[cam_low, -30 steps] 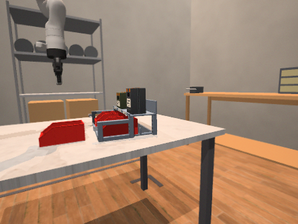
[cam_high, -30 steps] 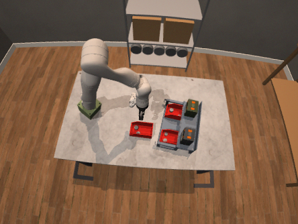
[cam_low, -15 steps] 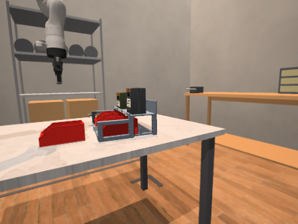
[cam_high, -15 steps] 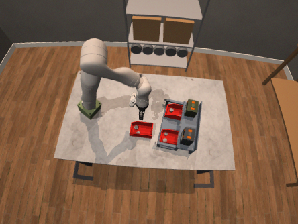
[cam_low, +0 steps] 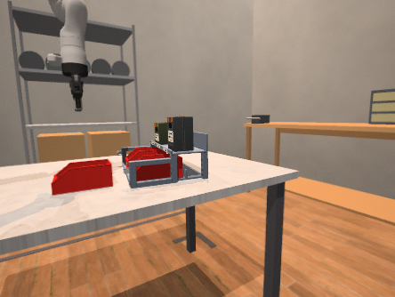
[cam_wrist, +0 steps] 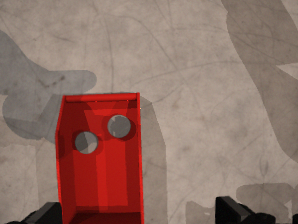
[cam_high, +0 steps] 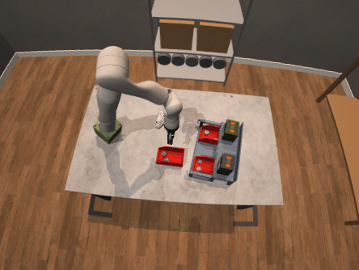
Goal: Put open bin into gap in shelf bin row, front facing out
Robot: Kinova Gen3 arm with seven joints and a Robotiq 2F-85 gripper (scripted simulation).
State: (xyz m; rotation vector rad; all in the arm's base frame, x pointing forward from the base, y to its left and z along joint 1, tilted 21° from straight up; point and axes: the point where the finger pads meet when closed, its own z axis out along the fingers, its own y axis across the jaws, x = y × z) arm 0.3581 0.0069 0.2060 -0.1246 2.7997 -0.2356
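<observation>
Right now my hand is 24 cm above the grey round part, 7 cm to the left of it and 2 cm past it. Also, from my hand: black tool case (33 cm ahead, 9 cm below, 8 cm to the right); grey shelf (27 cm ahead, 19 cm below, 4 cm to the left).
</observation>
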